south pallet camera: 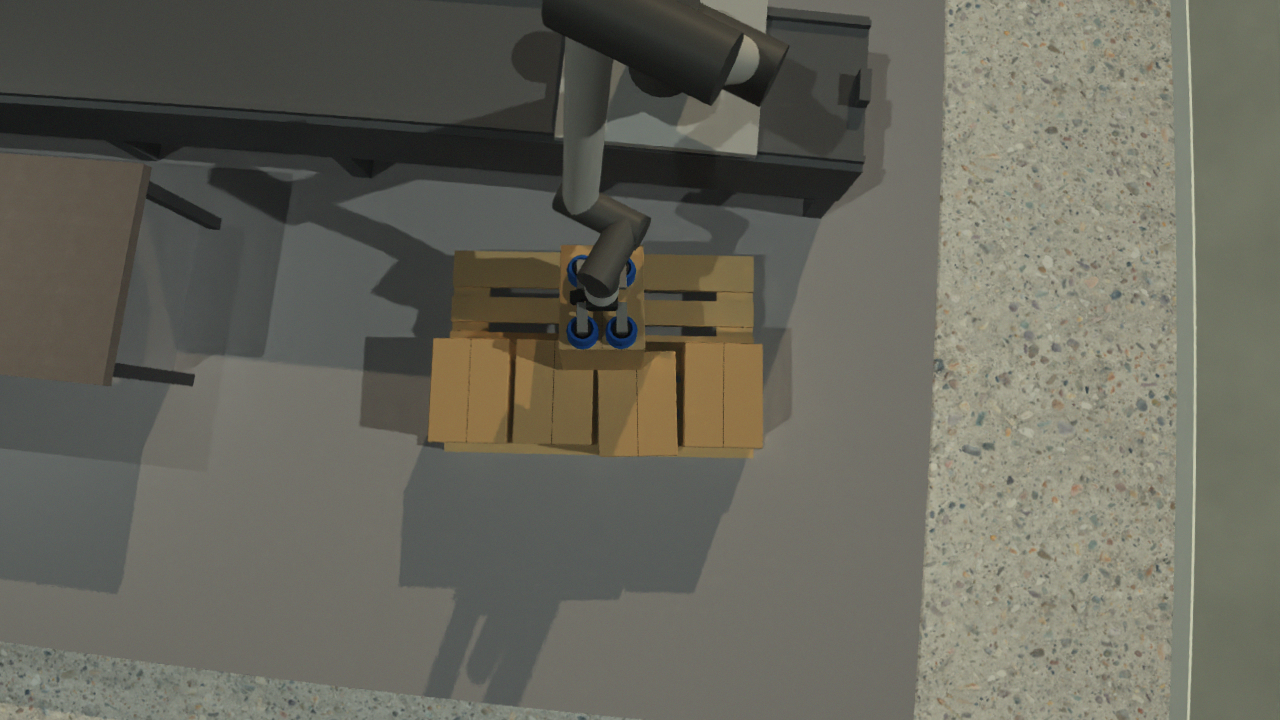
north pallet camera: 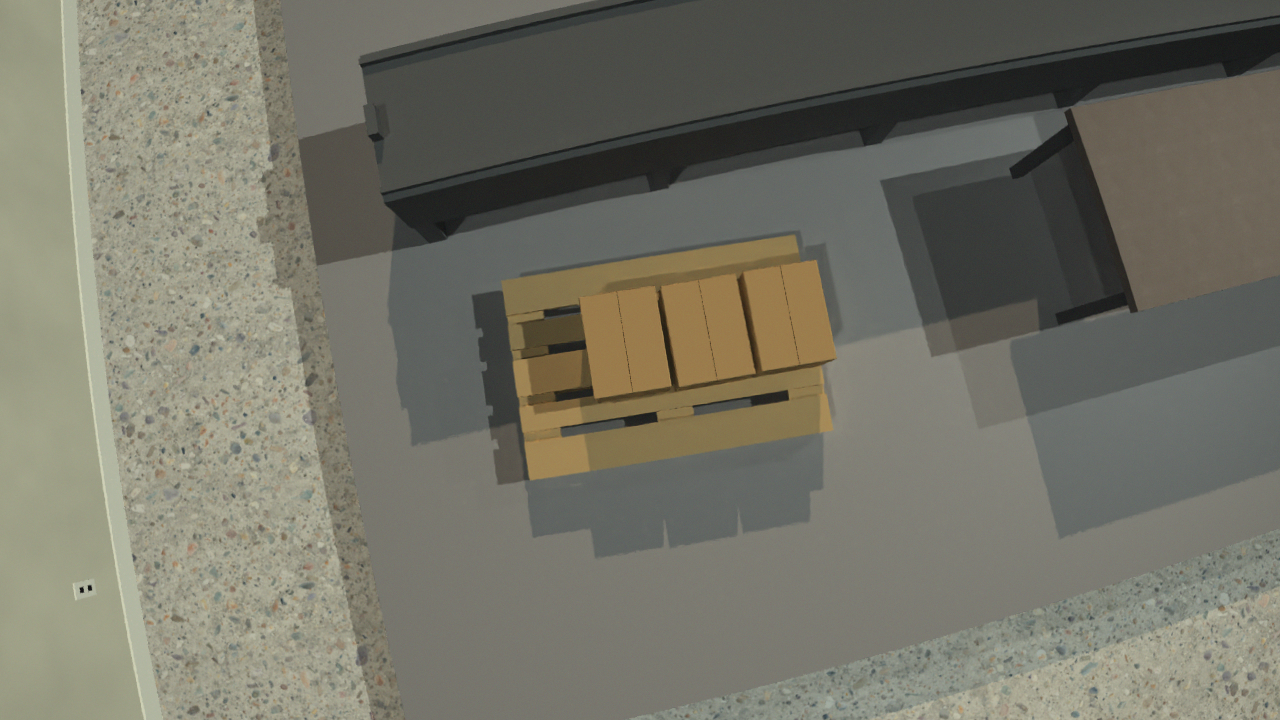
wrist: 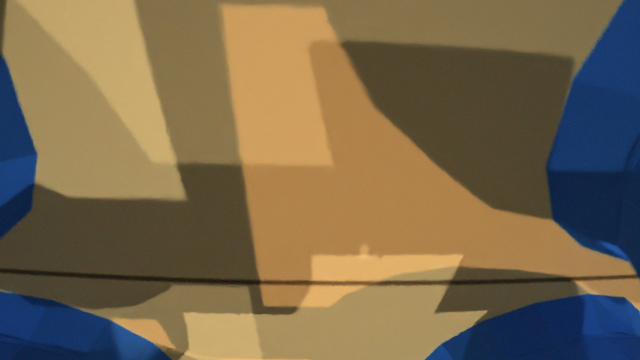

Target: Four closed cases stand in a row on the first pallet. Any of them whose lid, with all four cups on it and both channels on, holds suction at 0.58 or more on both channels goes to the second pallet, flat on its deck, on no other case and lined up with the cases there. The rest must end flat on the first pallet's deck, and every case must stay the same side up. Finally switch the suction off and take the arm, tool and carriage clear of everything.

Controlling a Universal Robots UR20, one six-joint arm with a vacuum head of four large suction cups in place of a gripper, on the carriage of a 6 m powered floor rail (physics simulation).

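Frame: origin at the arm's base, x ahead, y left, z up, level; centimetres.
Seen in the pictures: hand at its tool point: (wrist: 302, 230).
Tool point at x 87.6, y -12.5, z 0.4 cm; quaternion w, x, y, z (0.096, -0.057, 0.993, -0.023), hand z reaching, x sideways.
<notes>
A point is followed by its place in that frame.
The first pallet (north pallet camera: 698, 447) {x 139.7, y -525.8, z -42.6 cm} bears three closed cases (north pallet camera: 624, 344) {x 97.3, y -544.8, z -19.2 cm} (north pallet camera: 707, 331) {x 99.5, y -514.6, z -19.2 cm} (north pallet camera: 787, 316) {x 100.8, y -485.0, z -19.3 cm} side by side, flat, with bare slats at the left end. The second pallet (south pallet camera: 707, 272) {x 61.8, y 24.8, z -42.6 cm} bears a row of several closed cases along its lower side. The third case from the left (south pallet camera: 657, 402) {x 116.5, y 9.2, z -19.1 cm} in that row sits slightly askew, its lower edge beyond its neighbours'. My suction head (south pallet camera: 601, 302) {x 87.6, y -12.5, z 0.4 cm} (wrist: 310, 225) {x 87.6, y -12.5, z 0.4 cm} has its blue cups on the lid of a level case (south pallet camera: 601, 360) {x 104.9, y -11.3, z -6.2 cm}, held over the pallet's upper half. Its lower edge overlaps the two middle cases in view; whether it touches them is unclear.
The dark floor rail (north pallet camera: 716, 89) (south pallet camera: 268, 71) runs behind both pallets. The carriage (south pallet camera: 707, 125) {x 20.9, y 17.3, z 0.0 cm} stands on it near its right end in the south view, with the arm (south pallet camera: 583, 134) {x 57.8, y -16.5, z 64.5 cm} reaching down. A brown table (north pallet camera: 1190, 197) {x 93.4, y -324.6, z -4.0 cm} (south pallet camera: 62, 268) {x 90.6, y -204.6, z -4.0 cm} stands between the pallets. Speckled low walls (north pallet camera: 196, 358) (south pallet camera: 1056, 358) border the area.
</notes>
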